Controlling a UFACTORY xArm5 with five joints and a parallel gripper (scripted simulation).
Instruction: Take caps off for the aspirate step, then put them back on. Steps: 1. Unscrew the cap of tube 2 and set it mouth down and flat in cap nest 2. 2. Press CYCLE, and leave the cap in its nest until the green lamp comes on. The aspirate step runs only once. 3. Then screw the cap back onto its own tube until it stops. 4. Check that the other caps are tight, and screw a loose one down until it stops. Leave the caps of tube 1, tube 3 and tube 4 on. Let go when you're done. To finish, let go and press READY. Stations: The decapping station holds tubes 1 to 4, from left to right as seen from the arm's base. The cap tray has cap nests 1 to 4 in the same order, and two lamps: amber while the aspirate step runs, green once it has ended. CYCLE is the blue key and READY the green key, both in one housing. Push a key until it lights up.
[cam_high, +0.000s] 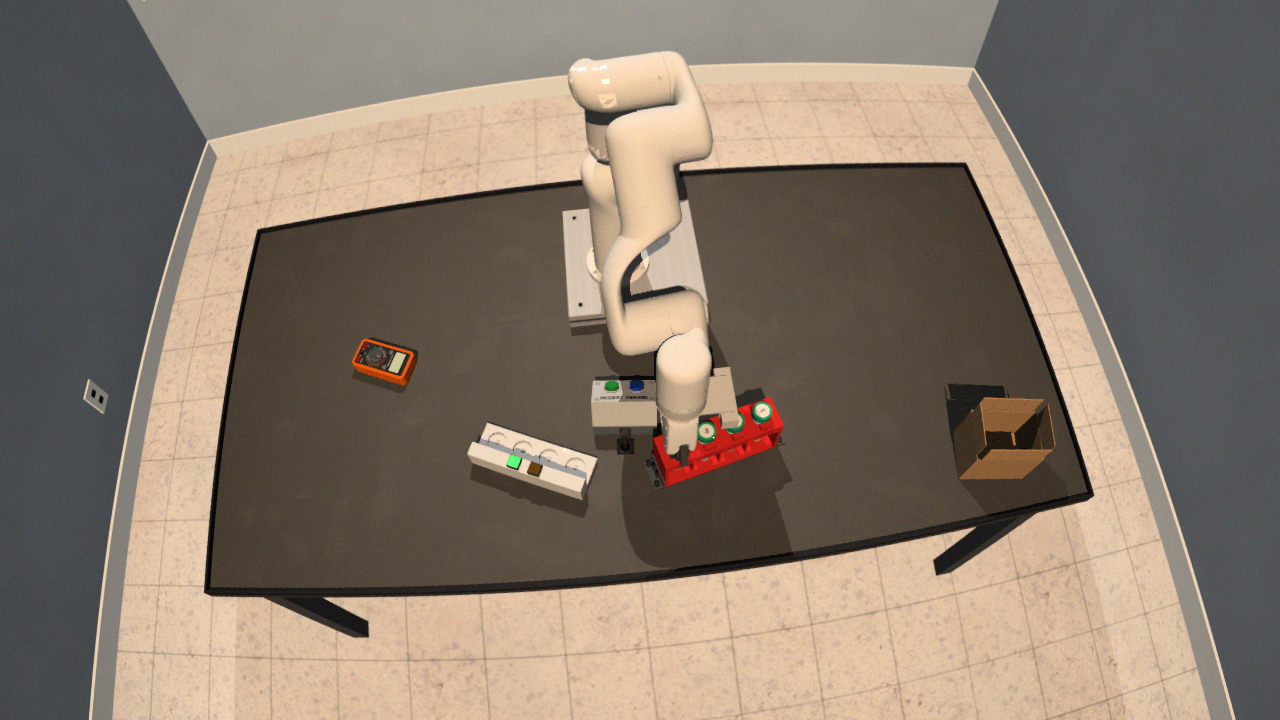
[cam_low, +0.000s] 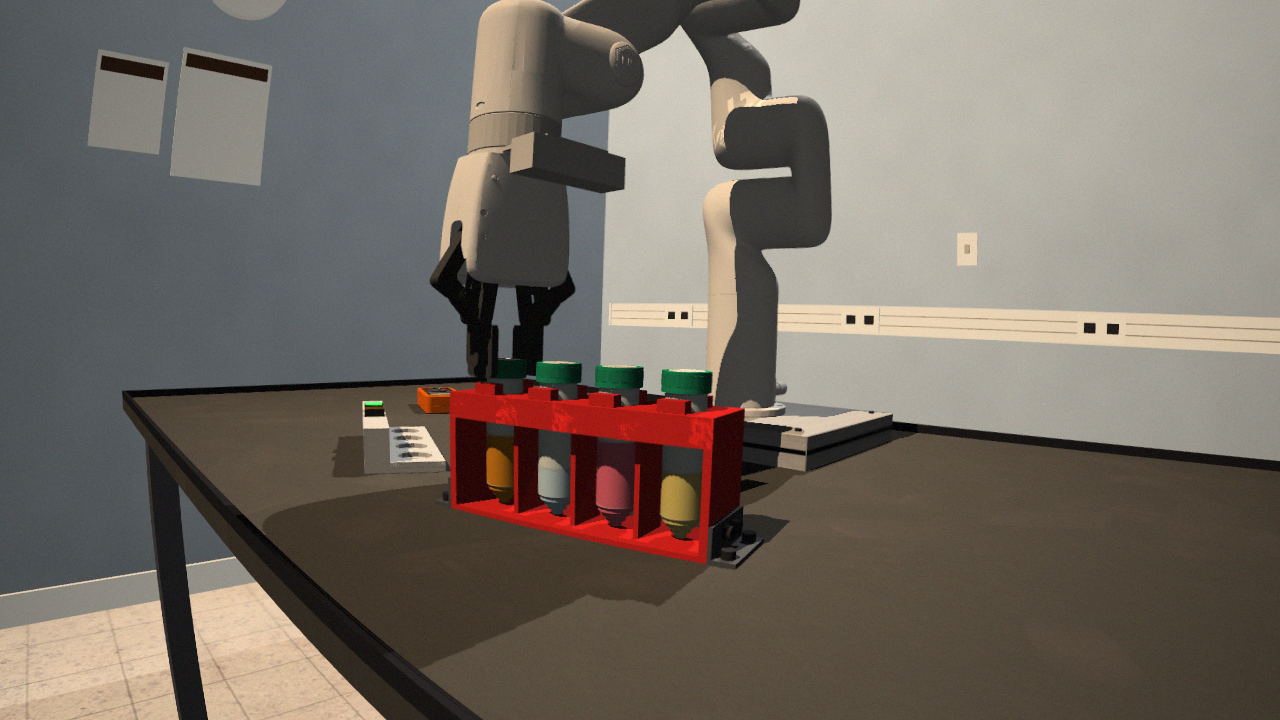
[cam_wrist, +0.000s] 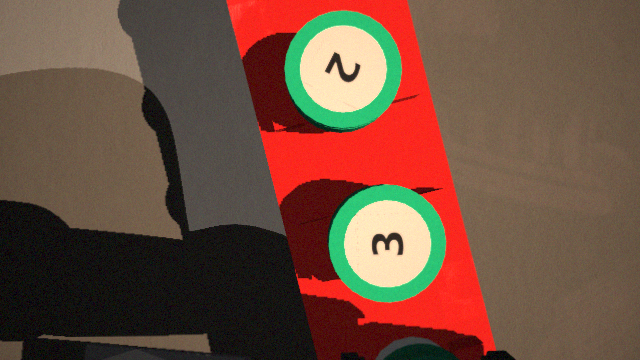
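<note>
Right now the green key is 140 mm behind my hand, 100 mm to the right of it and 60 mm below it. The rest, counted from my hand: blue key (140 mm behind, 60 mm to the right, 60 mm below); then key housing (120 mm behind, 80 mm to the right, 70 mm below); then table edge (200 mm ahead, 50 mm to the right, 120 mm below).
</note>
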